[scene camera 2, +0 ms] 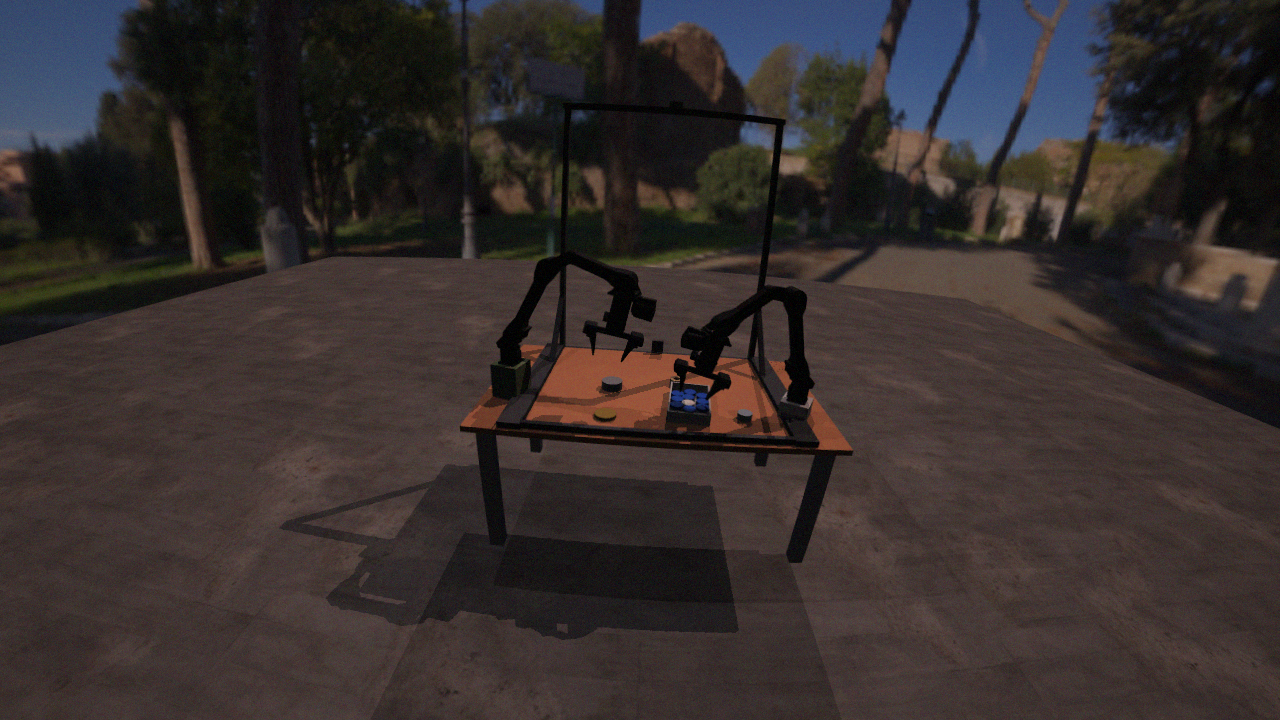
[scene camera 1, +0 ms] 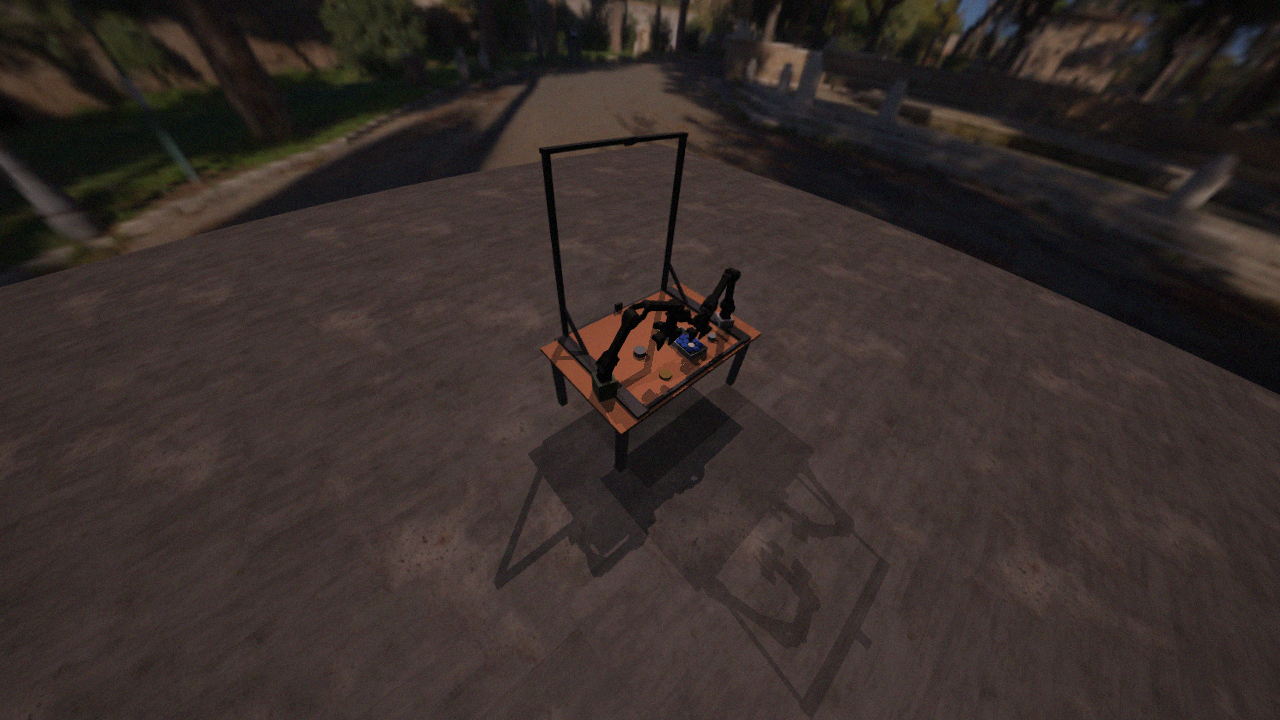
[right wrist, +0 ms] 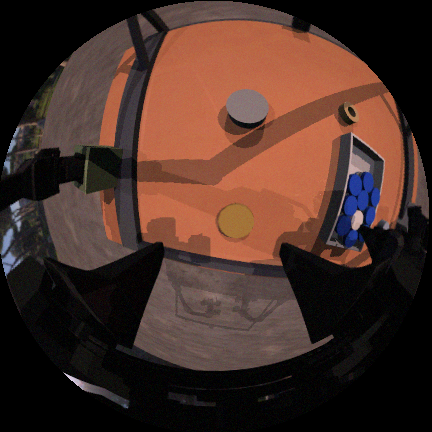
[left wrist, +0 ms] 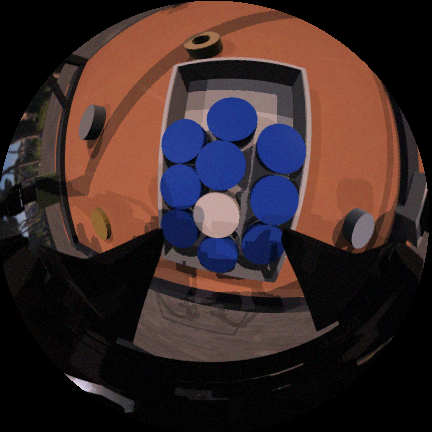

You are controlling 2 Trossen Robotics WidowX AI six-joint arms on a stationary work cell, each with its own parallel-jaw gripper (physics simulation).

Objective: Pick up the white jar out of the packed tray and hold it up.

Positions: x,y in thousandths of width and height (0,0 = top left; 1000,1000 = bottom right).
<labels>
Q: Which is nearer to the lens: the white jar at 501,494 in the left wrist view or the grey cylinder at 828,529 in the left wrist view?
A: The white jar.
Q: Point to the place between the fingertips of my right gripper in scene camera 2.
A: At 475,498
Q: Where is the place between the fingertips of my left gripper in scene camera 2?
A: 542,549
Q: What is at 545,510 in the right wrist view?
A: A yellow disc.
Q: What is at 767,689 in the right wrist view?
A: My right gripper.
</labels>
